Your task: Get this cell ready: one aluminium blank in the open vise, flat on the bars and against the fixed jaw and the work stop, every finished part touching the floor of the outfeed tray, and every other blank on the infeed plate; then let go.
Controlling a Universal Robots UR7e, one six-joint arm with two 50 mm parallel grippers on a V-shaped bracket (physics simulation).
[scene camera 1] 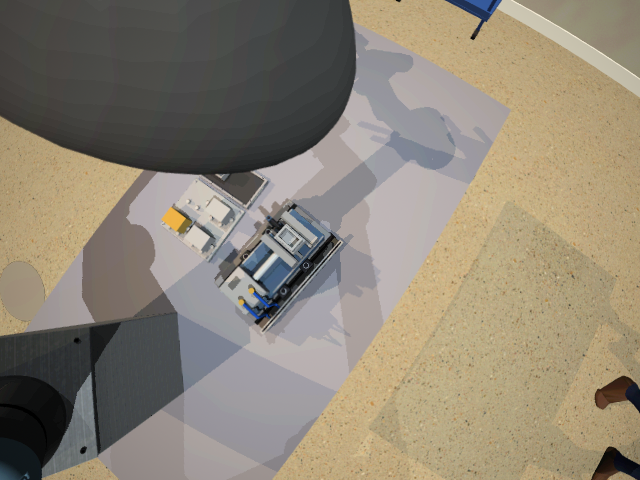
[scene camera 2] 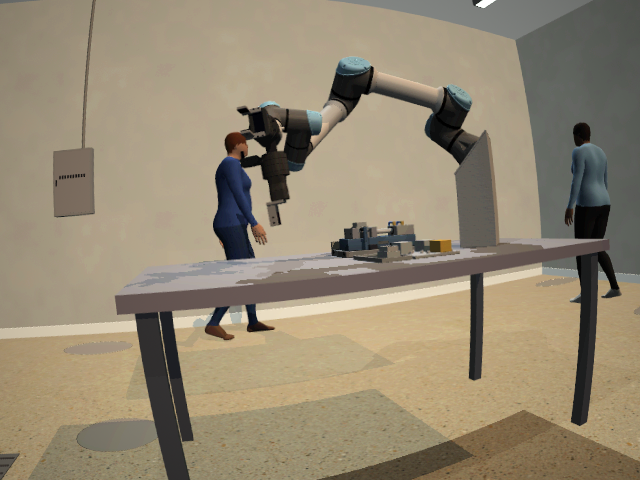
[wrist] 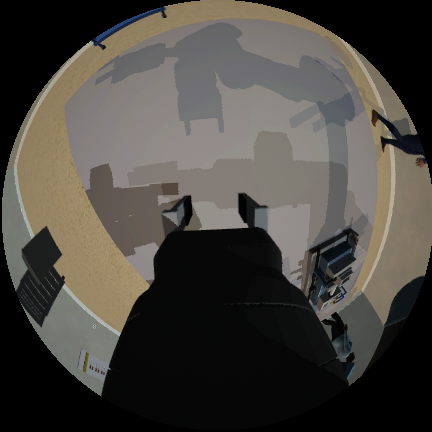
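Where they show: hand, its tool point: (scene camera 2: 275, 219) (wrist: 214, 207); arm's base, origin of its link: (scene camera 1: 0, 431) (scene camera 2: 474, 155).
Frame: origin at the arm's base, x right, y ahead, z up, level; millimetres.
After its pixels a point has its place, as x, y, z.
Note:
My gripper (wrist: 216, 209) @[34, 856, -220] (scene camera 2: 273, 213) is open and empty, high above the table and well away from the vise. The vise (scene camera 1: 282, 254) @[212, 407, -261] (scene camera 2: 352, 243) @[172, 511, -313] (wrist: 337, 258) @[215, 503, -297] holds a grey block with a square recess (scene camera 1: 289, 237) @[211, 449, -257] between its jaws; its seating is too small to judge. Two plain silver blanks (scene camera 1: 219, 210) @[-5, 447, -313] (scene camera 2: 388, 251) @[-105, 581, -330] and an orange block (scene camera 1: 176, 220) @[-106, 375, -313] (scene camera 2: 440, 245) @[-142, 400, -328] sit on the pale infeed plate (scene camera 1: 202, 192) @[-100, 479, -349]. The dark outfeed tray (scene camera 1: 245, 189) @[15, 537, -351] is partly hidden by the arm in scene camera 1; part of a grey piece (scene camera 1: 223, 176) @[-55, 543, -334] shows at its covered edge.
The arm's second gripper (scene camera 2: 242, 121) points sideways, its fingers apart. Blue hoses with yellow ends (scene camera 1: 251, 308) @[199, 268, -262] stand at one end of the vise base. The arm's pedestal (scene camera 2: 476, 201) @[-72, 109, -191] stands on the table (scene camera 2: 310, 289) @[-239, 911, -380]. A person in blue (scene camera 2: 233, 193) is behind the table.

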